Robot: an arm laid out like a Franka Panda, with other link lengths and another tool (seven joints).
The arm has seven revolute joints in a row. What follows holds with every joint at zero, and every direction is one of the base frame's. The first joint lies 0.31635 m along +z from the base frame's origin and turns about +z. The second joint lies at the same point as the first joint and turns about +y. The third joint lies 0.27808 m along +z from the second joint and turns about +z. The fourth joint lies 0.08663 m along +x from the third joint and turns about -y. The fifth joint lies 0.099 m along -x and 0.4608 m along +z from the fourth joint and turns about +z. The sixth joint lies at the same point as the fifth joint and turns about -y. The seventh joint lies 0.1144 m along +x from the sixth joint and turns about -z. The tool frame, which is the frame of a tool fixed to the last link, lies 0.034 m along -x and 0.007 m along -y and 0.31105 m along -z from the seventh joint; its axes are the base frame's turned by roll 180, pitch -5.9 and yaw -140.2 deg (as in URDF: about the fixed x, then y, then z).
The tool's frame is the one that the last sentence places.
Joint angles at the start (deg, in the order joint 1, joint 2, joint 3, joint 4, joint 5, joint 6, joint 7): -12.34, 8.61, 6.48, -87.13, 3.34, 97.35, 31.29
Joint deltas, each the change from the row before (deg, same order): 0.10, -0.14, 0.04, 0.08, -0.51, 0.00, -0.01; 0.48, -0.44, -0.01, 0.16, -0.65, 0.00, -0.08; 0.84, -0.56, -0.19, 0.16, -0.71, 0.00, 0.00; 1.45, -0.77, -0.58, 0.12, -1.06, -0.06, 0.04; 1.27, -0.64, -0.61, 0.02, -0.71, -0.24, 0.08; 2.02, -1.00, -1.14, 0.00, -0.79, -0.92, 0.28; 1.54, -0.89, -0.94, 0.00, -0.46, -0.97, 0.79; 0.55, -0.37, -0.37, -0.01, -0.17, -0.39, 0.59; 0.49, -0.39, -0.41, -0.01, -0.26, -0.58, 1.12; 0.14, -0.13, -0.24, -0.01, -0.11, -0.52, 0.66; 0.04, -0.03, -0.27, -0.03, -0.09, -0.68, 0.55; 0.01, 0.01, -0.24, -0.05, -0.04, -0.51, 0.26
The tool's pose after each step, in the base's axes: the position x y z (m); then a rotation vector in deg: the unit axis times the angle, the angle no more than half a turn. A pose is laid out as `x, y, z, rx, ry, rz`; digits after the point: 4 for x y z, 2 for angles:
0.6857, -0.0432, 0.3266, 3.96, -176.32, -5.20
0.6862, -0.0410, 0.3330, 4.90, -176.82, -4.00
0.6868, -0.0369, 0.3409, 5.99, -177.42, -2.64
0.6867, -0.0318, 0.3507, 7.39, -178.06, -0.61
0.6852, -0.0273, 0.3578, 8.35, -178.34, 0.75
0.6798, -0.0204, 0.3677, 9.32, -178.26, 2.26
0.6741, -0.0149, 0.3763, 9.00, -178.14, 3.06
0.6718, -0.0133, 0.3798, 8.35, -178.13, 3.32
0.6684, -0.0130, 0.3831, 6.71, -177.99, 3.61
0.6656, -0.0143, 0.3836, 5.50, -177.63, 3.67
0.6619, -0.0171, 0.3824, 4.26, -176.99, 3.69
0.6590, -0.0197, 0.3810, 3.49, -176.43, 3.67

